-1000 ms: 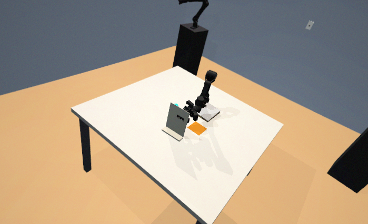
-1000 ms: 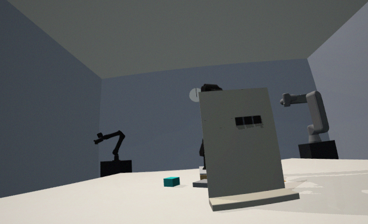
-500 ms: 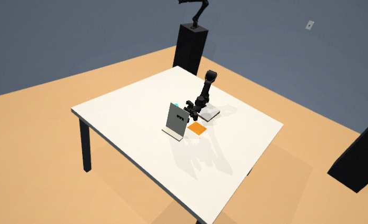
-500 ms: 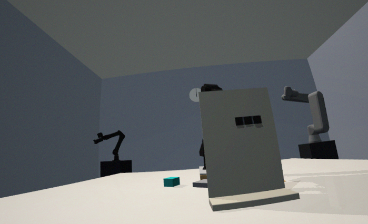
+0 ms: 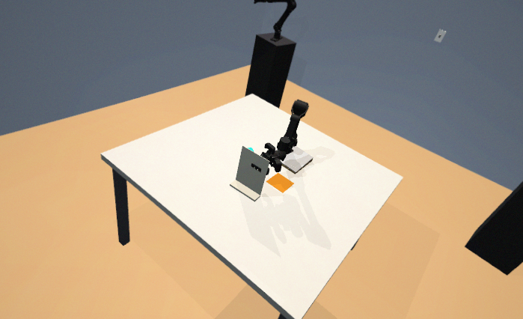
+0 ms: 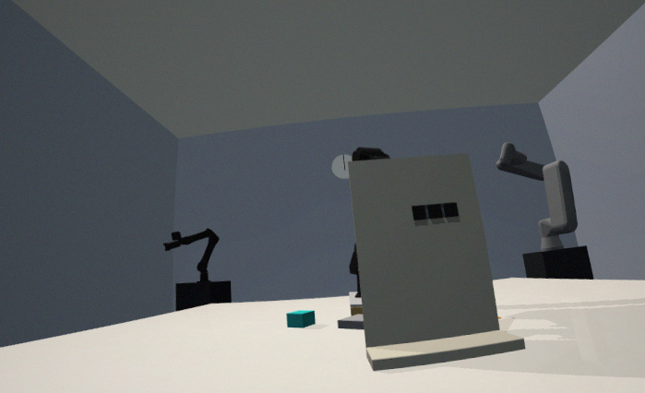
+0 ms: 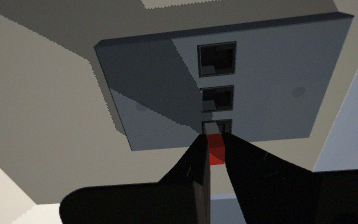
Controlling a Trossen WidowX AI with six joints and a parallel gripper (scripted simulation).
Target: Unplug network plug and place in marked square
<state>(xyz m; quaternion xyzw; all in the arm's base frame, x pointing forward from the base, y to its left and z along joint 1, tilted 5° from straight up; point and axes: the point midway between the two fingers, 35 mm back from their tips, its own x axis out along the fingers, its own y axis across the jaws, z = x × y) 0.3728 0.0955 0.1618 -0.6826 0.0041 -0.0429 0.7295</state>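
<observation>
My gripper tip is 180 mm past the orange marked square, 70 mm to the right of it and 170 mm above it. From my gripper tip the other things lie so: network plug (right at my gripper tip); upright panel (20 mm ahead, 20 mm to the left, 60 mm below); teal block (200 mm behind, 230 mm to the right, 150 mm below).
</observation>
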